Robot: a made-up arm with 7 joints. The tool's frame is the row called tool. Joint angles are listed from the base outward.
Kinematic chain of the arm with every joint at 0, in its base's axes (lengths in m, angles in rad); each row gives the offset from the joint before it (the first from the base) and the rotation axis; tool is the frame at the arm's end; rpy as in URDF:
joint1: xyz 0 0 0 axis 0.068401 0.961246 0.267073
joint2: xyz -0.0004 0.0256 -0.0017 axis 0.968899 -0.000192 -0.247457
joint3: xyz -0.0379 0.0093 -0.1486 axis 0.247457 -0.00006 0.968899
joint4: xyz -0.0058 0 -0.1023 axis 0.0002 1 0.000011
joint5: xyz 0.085 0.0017 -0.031 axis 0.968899 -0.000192 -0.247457
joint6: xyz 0.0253 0 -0.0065 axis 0.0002 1 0.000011
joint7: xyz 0.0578 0 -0.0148 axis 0.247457 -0.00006 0.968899
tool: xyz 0 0 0 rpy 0 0.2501 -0.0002
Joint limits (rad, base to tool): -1.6..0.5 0..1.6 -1.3..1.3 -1.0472..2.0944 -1.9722..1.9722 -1.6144..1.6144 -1.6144..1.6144
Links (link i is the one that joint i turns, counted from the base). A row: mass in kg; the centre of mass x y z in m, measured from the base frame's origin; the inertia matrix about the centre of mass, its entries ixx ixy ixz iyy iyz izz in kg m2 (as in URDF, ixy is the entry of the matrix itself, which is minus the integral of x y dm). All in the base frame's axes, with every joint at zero. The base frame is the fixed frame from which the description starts. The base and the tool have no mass.
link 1: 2.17; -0.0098 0.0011 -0.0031; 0.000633 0.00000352 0 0.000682 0.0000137 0.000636
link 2: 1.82; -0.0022 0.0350 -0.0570; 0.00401 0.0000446 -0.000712 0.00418 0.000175 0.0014
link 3: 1.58; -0.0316 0.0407 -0.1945; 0.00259 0 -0.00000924 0.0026 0 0.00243
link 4: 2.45; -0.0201 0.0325 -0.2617; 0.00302 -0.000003 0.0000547 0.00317 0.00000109 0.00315
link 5: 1.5; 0.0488 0.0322 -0.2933; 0.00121 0 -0.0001 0.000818 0 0.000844
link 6: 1.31; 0.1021 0.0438 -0.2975; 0.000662 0 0.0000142 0.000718 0 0.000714
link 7: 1.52; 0.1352 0.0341 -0.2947; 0.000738 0 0.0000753 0.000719 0 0.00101
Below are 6 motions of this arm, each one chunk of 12 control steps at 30 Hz.
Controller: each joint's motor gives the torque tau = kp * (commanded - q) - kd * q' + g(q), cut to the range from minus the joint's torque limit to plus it. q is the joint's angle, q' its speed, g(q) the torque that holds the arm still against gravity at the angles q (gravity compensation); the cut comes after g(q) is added. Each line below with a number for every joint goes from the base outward.
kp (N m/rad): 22 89 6.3 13 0.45 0.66 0.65
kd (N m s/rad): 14 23 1.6 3.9 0.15 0.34 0.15
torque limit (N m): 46 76 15 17 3.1 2.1 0.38
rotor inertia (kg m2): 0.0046 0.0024 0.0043 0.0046 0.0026 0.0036 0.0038
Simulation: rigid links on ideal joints. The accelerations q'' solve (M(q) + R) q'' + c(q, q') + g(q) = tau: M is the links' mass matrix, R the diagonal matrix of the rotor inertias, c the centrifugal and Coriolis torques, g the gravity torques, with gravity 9.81 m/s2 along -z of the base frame. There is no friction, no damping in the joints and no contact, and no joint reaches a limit. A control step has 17 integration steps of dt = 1/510 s. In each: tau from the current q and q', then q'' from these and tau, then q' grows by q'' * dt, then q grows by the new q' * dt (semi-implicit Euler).
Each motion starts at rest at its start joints. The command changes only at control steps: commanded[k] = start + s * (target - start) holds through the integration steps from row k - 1 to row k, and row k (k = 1, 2, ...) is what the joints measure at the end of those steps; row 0 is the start. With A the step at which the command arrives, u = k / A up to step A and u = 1 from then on. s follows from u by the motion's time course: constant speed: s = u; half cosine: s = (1 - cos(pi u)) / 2; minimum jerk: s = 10 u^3 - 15 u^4 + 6 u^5; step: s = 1 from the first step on.
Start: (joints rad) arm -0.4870 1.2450 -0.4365 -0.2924 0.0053 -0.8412 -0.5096
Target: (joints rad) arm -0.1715 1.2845 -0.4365 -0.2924 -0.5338 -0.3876 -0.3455
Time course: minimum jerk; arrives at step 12
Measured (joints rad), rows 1 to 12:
1: -0.4869 1.2450 -0.4365 -0.2924 0.0052 -0.8411 -0.5096
2: -0.4865 1.2452 -0.4363 -0.2925 0.0046 -0.8404 -0.5092
3: -0.4852 1.2456 -0.4360 -0.2928 0.0023 -0.8381 -0.5080
4: -0.4824 1.2464 -0.4354 -0.2933 -0.0032 -0.8335 -0.5053
5: -0.4778 1.2478 -0.4346 -0.2939 -0.0133 -0.8257 -0.5005
6: -0.4709 1.2498 -0.4336 -0.2945 -0.0292 -0.8145 -0.4933
7: -0.4620 1.2523 -0.4326 -0.2952 -0.0515 -0.7999 -0.4835
8: -0.4511 1.2552 -0.4318 -0.2957 -0.0800 -0.7824 -0.4716
9: -0.4390 1.2583 -0.4310 -0.2961 -0.1134 -0.7628 -0.4581
10: -0.4262 1.2614 -0.4305 -0.2962 -0.1503 -0.7421 -0.4439
11: -0.4134 1.2643 -0.4303 -0.2961 -0.1884 -0.7213 -0.4299
12: -0.4010 1.2668 -0.4302 -0.2958 -0.2258 -0.7010 -0.4169

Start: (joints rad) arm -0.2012 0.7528 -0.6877 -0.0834 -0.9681 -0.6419 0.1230
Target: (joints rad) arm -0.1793 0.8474 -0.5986 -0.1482 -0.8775 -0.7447 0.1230
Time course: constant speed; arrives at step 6
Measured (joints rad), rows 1 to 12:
1: -0.2011 0.7540 -0.6884 -0.0844 -0.9681 -0.6406 0.1232
2: -0.2007 0.7568 -0.6888 -0.0865 -0.9665 -0.6382 0.1234
3: -0.2000 0.7611 -0.6885 -0.0894 -0.9629 -0.6356 0.1235
4: -0.1990 0.7668 -0.6869 -0.0930 -0.9574 -0.6336 0.1234
5: -0.1977 0.7738 -0.6839 -0.0974 -0.9504 -0.6324 0.1232
6: -0.1962 0.7819 -0.6794 -0.1024 -0.9423 -0.6324 0.1230
7: -0.1947 0.7897 -0.6728 -0.1070 -0.9333 -0.6350 0.1225
8: -0.1934 0.7969 -0.6649 -0.1111 -0.9252 -0.6399 0.1220
9: -0.1924 0.8033 -0.6565 -0.1148 -0.9187 -0.6464 0.1217
10: -0.1916 0.8090 -0.6480 -0.1182 -0.9138 -0.6537 0.1216
11: -0.1911 0.8141 -0.6399 -0.1214 -0.9101 -0.6614 0.1216
12: -0.1906 0.8185 -0.6322 -0.1242 -0.9075 -0.6691 0.1218

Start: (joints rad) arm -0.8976 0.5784 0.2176 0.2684 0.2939 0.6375 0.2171
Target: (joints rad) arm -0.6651 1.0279 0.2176 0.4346 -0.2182 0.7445 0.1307
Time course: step
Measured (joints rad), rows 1 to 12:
1: -0.8909 0.6176 0.1570 0.2810 0.2417 0.6284 0.2167
2: -0.8821 0.6614 0.1183 0.2945 0.1558 0.6111 0.2013
3: -0.8725 0.7023 0.1022 0.3074 0.0752 0.6018 0.1817
4: -0.8624 0.7401 0.1009 0.3203 0.0112 0.6019 0.1643
5: -0.8521 0.7746 0.1094 0.3332 -0.0349 0.6089 0.1514
6: -0.8420 0.8059 0.1237 0.3457 -0.0651 0.6199 0.1430
7: -0.8321 0.8341 0.1412 0.3574 -0.0827 0.6327 0.1385
8: -0.8227 0.8594 0.1597 0.3680 -0.0907 0.6457 0.1367
9: -0.8138 0.8819 0.1778 0.3774 -0.0922 0.6579 0.1369
10: -0.8054 0.9018 0.1947 0.3856 -0.0896 0.6689 0.1382
11: -0.7976 0.9193 0.2098 0.3927 -0.0849 0.6785 0.1401
12: -0.7903 0.9347 0.2227 0.3987 -0.0794 0.6867 0.1421

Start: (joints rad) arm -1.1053 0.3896 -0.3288 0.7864 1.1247 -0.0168 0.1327
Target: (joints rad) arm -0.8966 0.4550 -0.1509 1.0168 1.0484 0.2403 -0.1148
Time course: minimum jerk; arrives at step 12
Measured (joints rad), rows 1 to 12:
1: -1.1053 0.3896 -0.3288 0.7864 1.1247 -0.0169 0.1326
2: -1.1052 0.3897 -0.3285 0.7868 1.1245 -0.0173 0.1322
3: -1.1050 0.3900 -0.3277 0.7880 1.1239 -0.0185 0.1307
4: -1.1044 0.3907 -0.3257 0.7906 1.1226 -0.0206 0.1272
5: -1.1031 0.3920 -0.3221 0.7952 1.1203 -0.0232 0.1208
6: -1.1008 0.3941 -0.3164 0.8022 1.1169 -0.0257 0.1109
7: -1.0974 0.3970 -0.3083 0.8118 1.1125 -0.0270 0.0973
8: -1.0928 0.4008 -0.2980 0.8238 1.1073 -0.0261 0.0805
9: -1.0869 0.4052 -0.2857 0.8377 1.1017 -0.0221 0.0612
10: -1.0799 0.4101 -0.2720 0.8528 1.0960 -0.0144 0.0407
11: -1.0722 0.4151 -0.2578 0.8684 1.0906 -0.0029 0.0203
12: -1.0640 0.4201 -0.2436 0.8836 1.0857 0.0119 0.0011

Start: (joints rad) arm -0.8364 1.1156 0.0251 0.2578 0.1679 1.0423 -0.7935
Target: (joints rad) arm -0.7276 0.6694 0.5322 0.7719 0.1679 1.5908 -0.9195
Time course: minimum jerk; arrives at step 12
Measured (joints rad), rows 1 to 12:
1: -0.8364 1.1154 0.0255 0.2580 0.1681 1.0422 -0.7936
2: -0.8366 1.1139 0.0285 0.2591 0.1693 1.0415 -0.7941
3: -0.8370 1.1094 0.0369 0.2626 0.1732 1.0400 -0.7955
4: -0.8377 1.1003 0.0532 0.2701 0.1813 1.0378 -0.7983
5: -0.8385 1.0856 0.0785 0.2828 0.1948 1.0357 -0.8028
6: -0.8393 1.0650 0.1126 0.3013 0.2139 1.0347 -0.8089
7: -0.8399 1.0389 0.1540 0.3255 0.2380 1.0362 -0.8162
8: -0.8399 1.0089 0.1997 0.3547 0.2652 1.0415 -0.8242
9: -0.8390 0.9765 0.2461 0.3875 0.2927 1.0519 -0.8324
10: -0.8368 0.9438 0.2898 0.4222 0.3168 1.0684 -0.8402
11: -0.8332 0.9126 0.3276 0.4572 0.3338 1.0911 -0.8473
12: -0.8283 0.8839 0.3583 0.4910 0.3413 1.1189 -0.8535

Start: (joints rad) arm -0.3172 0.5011 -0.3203 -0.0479 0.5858 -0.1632 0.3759
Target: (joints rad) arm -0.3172 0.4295 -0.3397 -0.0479 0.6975 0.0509 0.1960
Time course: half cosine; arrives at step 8
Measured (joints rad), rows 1 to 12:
1: -0.3172 0.5009 -0.3200 -0.0479 0.5860 -0.1630 0.3755
2: -0.3171 0.4999 -0.3191 -0.0480 0.5869 -0.1618 0.3736
3: -0.3170 0.4979 -0.3175 -0.0481 0.5889 -0.1587 0.3691
4: -0.3170 0.4946 -0.3156 -0.0482 0.5920 -0.1531 0.3613
5: -0.3170 0.4900 -0.3137 -0.0484 0.5963 -0.1448 0.3500
6: -0.3172 0.4845 -0.3124 -0.0485 0.6019 -0.1342 0.3357
7: -0.3174 0.4786 -0.3122 -0.0486 0.6084 -0.1221 0.3197
8: -0.3176 0.4728 -0.3135 -0.0485 0.6153 -0.1097 0.3033
9: -0.3178 0.4675 -0.3159 -0.0484 0.6223 -0.0980 0.2880
10: -0.3180 0.4627 -0.3191 -0.0483 0.6293 -0.0874 0.2743
11: -0.3180 0.4585 -0.3226 -0.0481 0.6361 -0.0781 0.2622
12: -0.3180 0.4547 -0.3262 -0.0480 0.6425 -0.0698 0.2517

